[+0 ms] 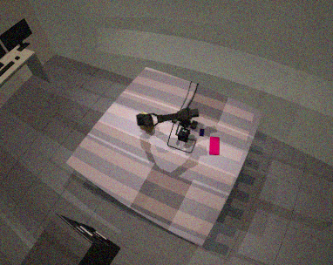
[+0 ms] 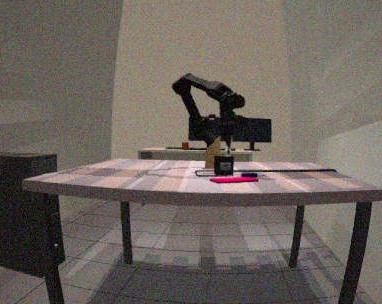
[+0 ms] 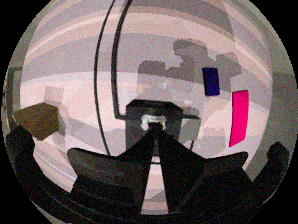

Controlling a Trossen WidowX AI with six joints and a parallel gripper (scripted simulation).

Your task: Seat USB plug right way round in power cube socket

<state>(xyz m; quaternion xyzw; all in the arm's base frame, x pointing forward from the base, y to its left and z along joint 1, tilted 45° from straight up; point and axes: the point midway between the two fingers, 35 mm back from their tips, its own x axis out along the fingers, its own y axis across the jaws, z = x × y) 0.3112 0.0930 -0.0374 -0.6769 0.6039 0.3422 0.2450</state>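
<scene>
My gripper tip is now 2 cm above the USB plug. Also, from my gripper tip: USB socket 5 cm below; magenta flat block 25 cm ahead, 4 cm to the left, 11 cm below; small dark blue block 11 cm ahead, 9 cm to the left, 11 cm below.
</scene>
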